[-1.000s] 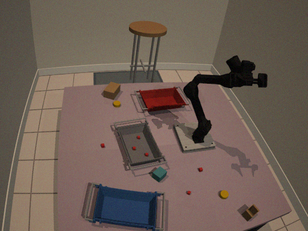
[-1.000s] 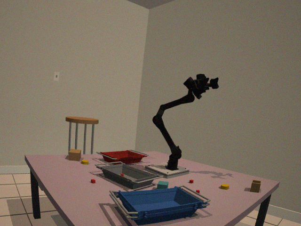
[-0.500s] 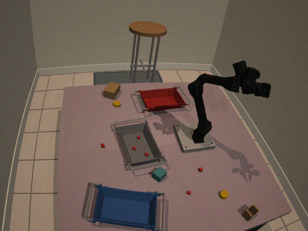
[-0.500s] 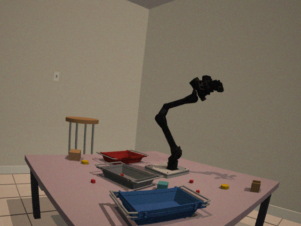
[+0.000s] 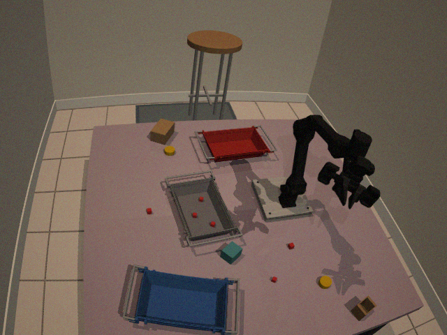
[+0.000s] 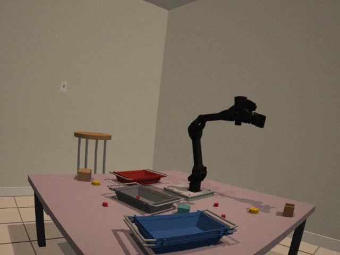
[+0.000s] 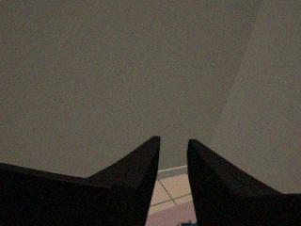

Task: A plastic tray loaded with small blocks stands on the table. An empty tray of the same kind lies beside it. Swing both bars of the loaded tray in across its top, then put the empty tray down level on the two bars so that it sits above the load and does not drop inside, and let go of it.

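My gripper tip is now 460 mm above the teal cube, 200 mm to the left of it and 200 mm short of it. Also, from my gripper tip: small brown box: 470 mm below, 240 mm behind, 150 mm to the left; then red tray: 800 mm to the right, 440 mm below, 50 mm ahead; then tan box: 930 mm to the right, 450 mm below, 390 mm ahead.
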